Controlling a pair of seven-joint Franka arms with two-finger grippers.
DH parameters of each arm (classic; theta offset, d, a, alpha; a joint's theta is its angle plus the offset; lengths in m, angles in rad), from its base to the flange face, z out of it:
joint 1: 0 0.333 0 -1.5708
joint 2: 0 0 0 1.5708
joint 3: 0 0.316 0.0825 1.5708
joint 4: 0 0 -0.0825 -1.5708
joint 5: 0 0.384 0 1.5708
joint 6: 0 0 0.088 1.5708
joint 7: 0 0.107 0 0
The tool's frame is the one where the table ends.
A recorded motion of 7 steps. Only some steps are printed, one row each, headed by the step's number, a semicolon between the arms.
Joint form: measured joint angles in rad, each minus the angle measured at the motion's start. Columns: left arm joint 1, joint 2, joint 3, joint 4, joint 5, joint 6, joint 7; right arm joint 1, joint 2, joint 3, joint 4, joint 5, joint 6, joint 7.
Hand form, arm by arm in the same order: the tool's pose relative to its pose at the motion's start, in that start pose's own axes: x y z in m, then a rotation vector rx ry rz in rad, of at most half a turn. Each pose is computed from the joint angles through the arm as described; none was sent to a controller.
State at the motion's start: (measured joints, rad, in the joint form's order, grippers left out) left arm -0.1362 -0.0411 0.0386 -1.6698 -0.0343 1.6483 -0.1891; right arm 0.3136 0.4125 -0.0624 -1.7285 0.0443 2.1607 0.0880
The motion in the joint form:
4: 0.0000 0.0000 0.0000 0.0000 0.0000 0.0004 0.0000; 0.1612 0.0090 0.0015 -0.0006 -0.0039 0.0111 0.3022
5: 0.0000 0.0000 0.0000 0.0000 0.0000 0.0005 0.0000; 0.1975 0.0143 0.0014 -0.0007 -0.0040 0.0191 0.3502
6: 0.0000 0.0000 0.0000 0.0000 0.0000 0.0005 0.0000; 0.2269 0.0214 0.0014 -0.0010 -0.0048 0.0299 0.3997
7: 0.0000 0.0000 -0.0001 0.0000 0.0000 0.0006 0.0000; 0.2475 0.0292 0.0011 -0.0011 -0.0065 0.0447 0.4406
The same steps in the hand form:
4: 0.0000 0.0000 0.0000 -0.0001 0.0004 0.0000; -0.0199 -0.1052 0.0063 0.0001 -0.0003 0.1376
5: 0.0001 0.0000 0.0000 -0.0001 0.0005 0.0000; -0.0261 -0.1283 0.0094 0.0011 0.0018 0.1494
6: 0.0001 0.0000 0.0000 -0.0001 0.0005 0.0000; -0.0314 -0.1469 0.0134 0.0020 0.0049 0.1691
7: 0.0001 0.0001 -0.0001 -0.0001 0.0006 0.0001; -0.0347 -0.1600 0.0174 0.0035 0.0117 0.1887

